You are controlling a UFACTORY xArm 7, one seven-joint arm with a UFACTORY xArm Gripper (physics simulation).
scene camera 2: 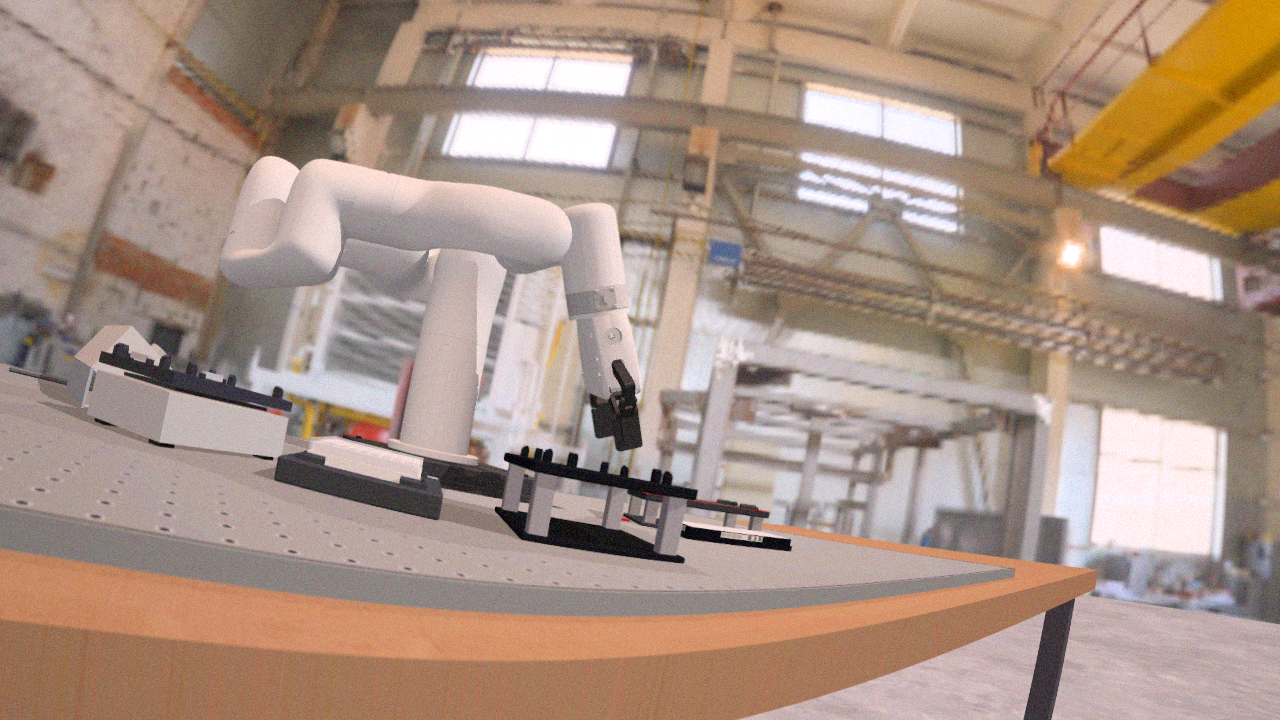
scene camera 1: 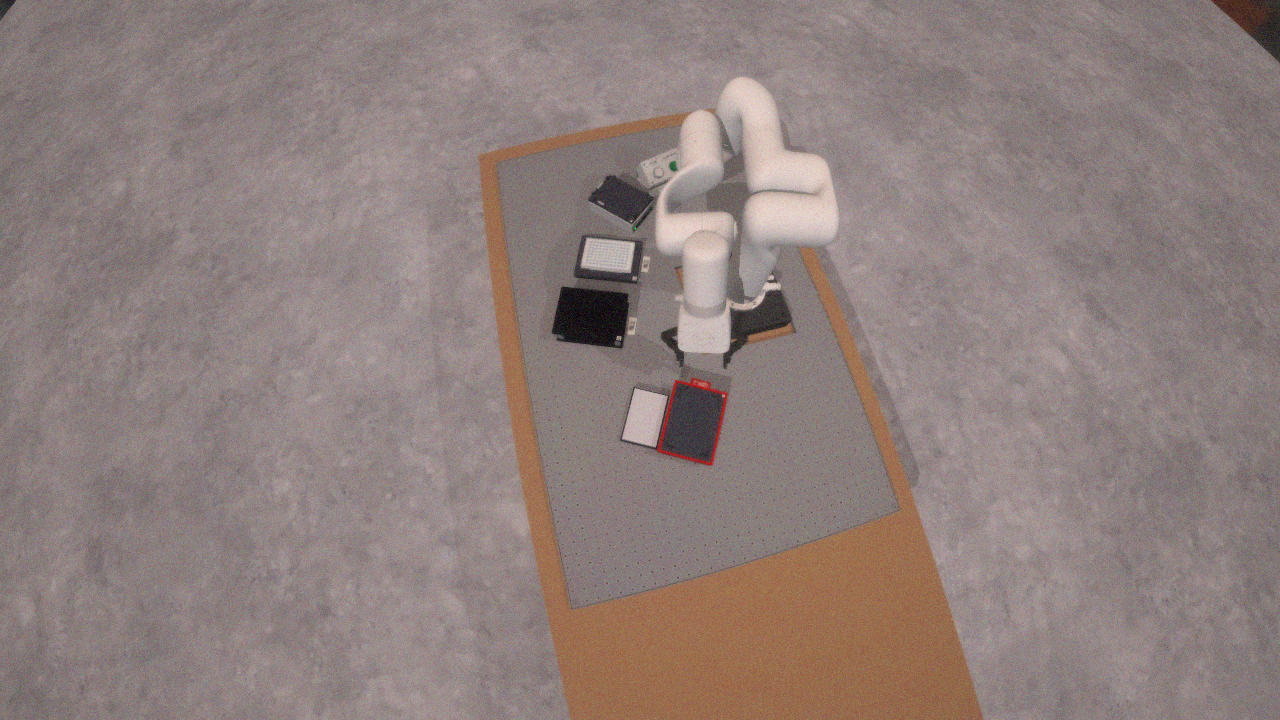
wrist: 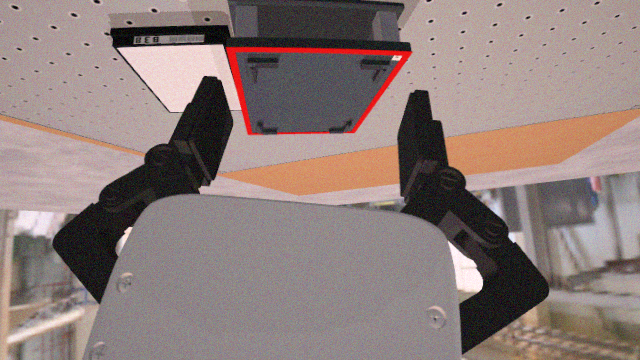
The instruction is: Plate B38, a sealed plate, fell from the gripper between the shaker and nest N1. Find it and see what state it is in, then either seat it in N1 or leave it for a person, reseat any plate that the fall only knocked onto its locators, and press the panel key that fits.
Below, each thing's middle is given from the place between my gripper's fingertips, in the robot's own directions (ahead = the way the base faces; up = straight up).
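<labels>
There is the shaker (scene camera 2: 175, 408), and my hand is 480 mm to the left of it, 160 mm short of it and 60 mm above it.
</labels>
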